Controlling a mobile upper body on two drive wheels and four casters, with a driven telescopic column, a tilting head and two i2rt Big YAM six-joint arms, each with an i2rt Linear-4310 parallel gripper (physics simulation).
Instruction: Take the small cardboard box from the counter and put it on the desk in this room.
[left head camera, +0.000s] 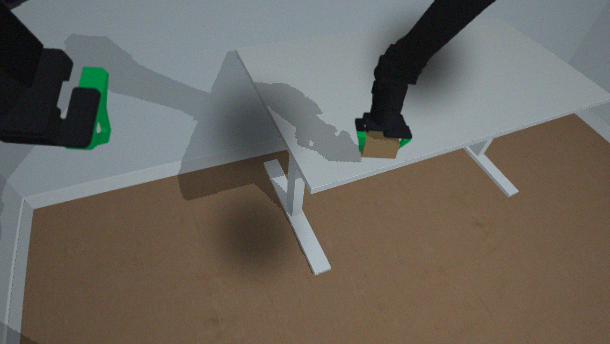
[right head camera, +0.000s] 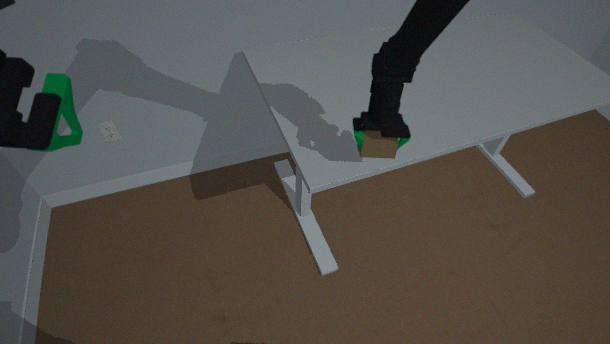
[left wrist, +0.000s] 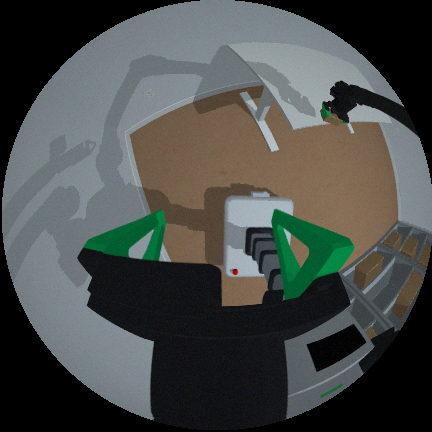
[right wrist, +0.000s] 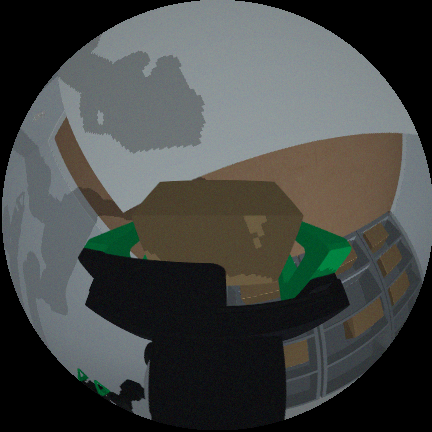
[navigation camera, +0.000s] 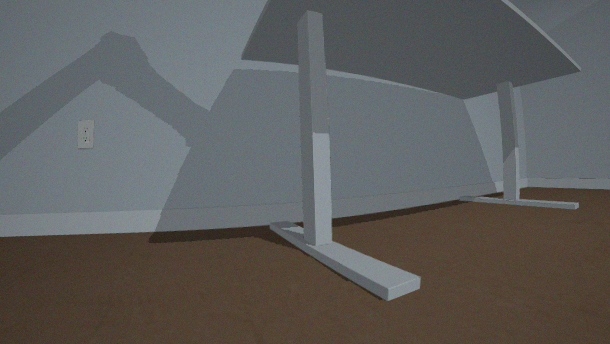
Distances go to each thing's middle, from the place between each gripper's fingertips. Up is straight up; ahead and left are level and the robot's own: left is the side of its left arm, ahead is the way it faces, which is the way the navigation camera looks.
Right now my left hand is 390 mm short of the small brown cardboard box (right head camera: 373, 145), 470 mm to the left of it and 380 mm above it.
The small brown cardboard box is 2 cm above my right hand.
